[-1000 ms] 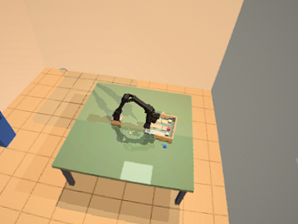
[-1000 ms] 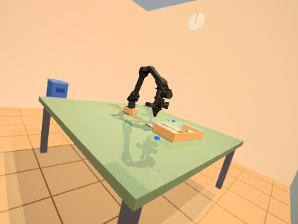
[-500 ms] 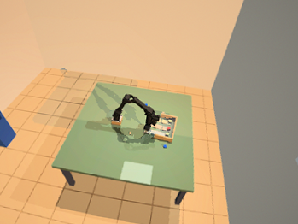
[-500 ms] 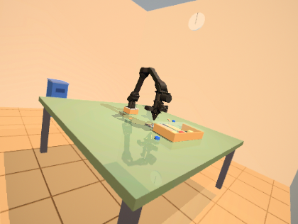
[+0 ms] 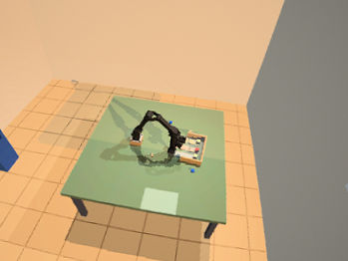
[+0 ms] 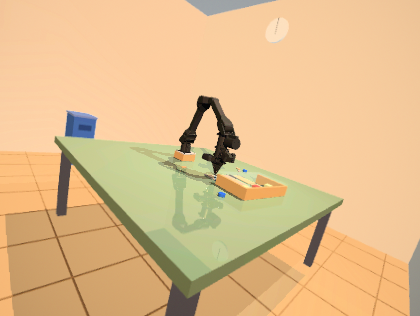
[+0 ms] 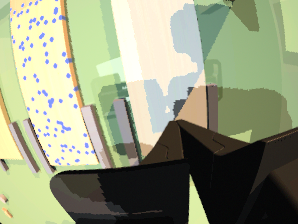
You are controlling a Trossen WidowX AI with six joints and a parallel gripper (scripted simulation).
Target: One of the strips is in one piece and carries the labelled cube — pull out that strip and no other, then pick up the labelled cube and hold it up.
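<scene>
The cream strip is 10 cm ahead of my gripper tip, 1 cm to the right of it and 2 cm below it. Also, from my gripper tip: tan piece (15 cm ahead, 31 cm to the left, 2 cm below).
</scene>
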